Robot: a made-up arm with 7 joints.
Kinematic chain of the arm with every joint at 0, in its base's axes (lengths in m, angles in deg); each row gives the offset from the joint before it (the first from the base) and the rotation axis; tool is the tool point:
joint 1: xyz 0 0 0.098 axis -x
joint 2: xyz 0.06 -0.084 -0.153 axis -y
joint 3: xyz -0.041 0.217 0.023 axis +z
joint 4: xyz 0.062 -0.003 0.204 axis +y
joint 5: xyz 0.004 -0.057 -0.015 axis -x
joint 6: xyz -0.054 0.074 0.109 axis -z
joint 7: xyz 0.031 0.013 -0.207 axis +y
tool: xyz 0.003 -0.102 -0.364
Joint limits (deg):
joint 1: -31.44..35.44
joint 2: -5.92..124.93
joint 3: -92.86..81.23
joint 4: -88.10..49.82
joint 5: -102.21..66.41
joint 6: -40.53..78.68
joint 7: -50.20..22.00
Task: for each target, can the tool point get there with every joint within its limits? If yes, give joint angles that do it. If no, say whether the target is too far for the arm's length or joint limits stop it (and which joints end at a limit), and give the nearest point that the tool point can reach.
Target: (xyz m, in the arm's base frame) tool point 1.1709 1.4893 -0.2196
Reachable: no: too far | nearest point 0.4088 0.5645 -0.0224 | short by 1.214 m
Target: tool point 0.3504 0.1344 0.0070
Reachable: yes | joints -13.25 24.34 -36.11 -14.32 -49.05 25.62 -33.94
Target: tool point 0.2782 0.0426 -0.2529
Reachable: yes | joints 3.51 8.78 -14.71 -34.52 -5.13 38.35 6.79
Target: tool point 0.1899 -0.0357 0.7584
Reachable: no: joint limits stop it (at a limit: joint 1, joint 4, joint 5, joint 6, joint 7) | nearest point 0.1695 0.0021 0.6460 | short by 0.120 m
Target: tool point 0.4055 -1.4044 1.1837
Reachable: no: too far | nearest point 0.1484 -0.3678 0.3823 | short by 1.335 m
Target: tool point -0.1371 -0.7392 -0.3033
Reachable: no: joint limits stop it (at a limit: joint 1, joint 2, joint 4, joint 5, joint 6) | nearest point -0.1134 -0.6262 -0.2824 | short by 0.117 m
